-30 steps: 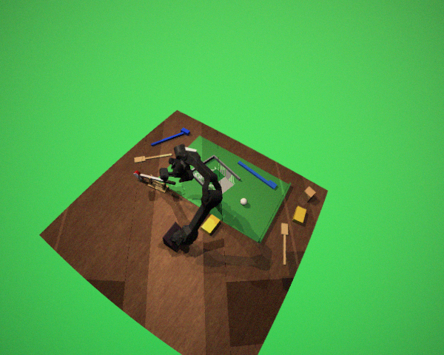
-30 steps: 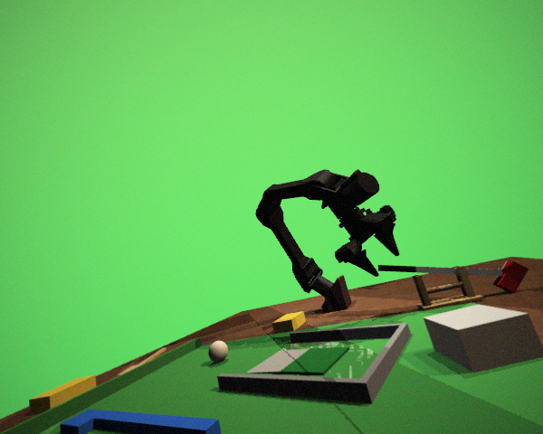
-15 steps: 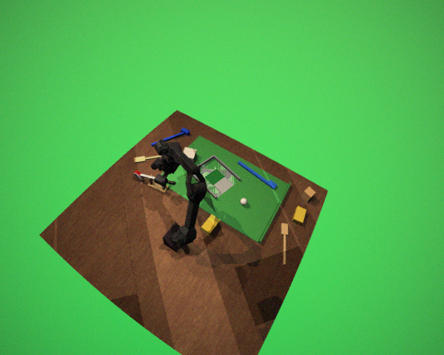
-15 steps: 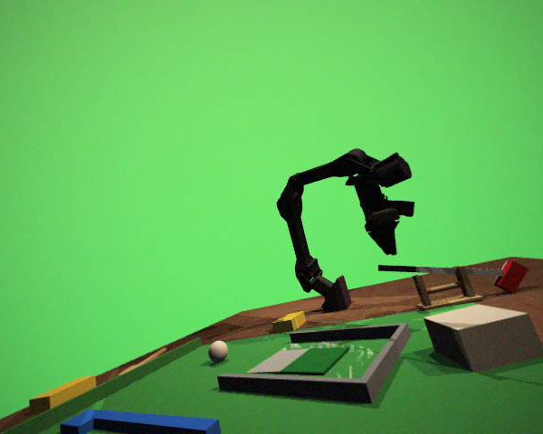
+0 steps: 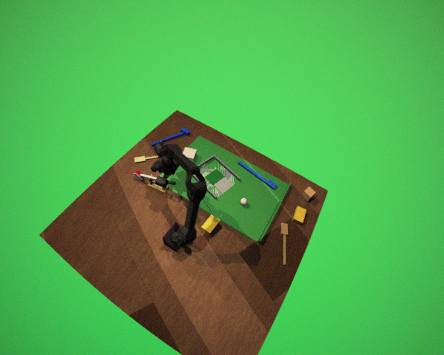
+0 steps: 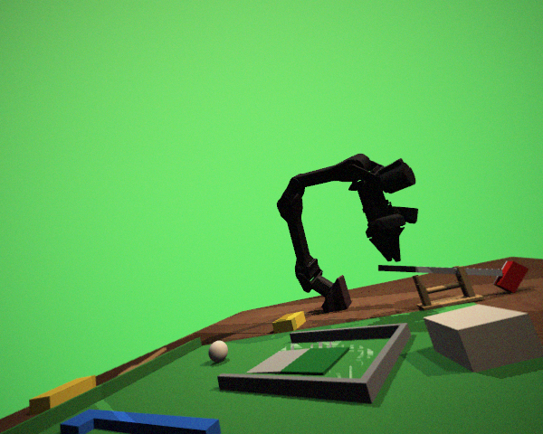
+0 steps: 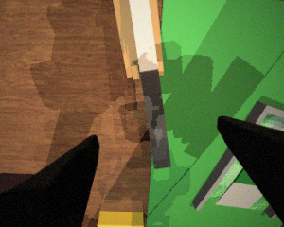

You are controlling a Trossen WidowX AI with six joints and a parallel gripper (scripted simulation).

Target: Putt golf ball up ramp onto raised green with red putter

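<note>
Now: gripper tip 8 cm to the right of the wooden stand and 8 cm above it. Round my gripper tip: red putter: 11 cm to the left, 5 cm below, 1 cm behind; blue putter: 38 cm ahead, 22 cm to the left, 10 cm below; green mat: 27 cm to the right, 22 cm ahead, 12 cm below.
</note>
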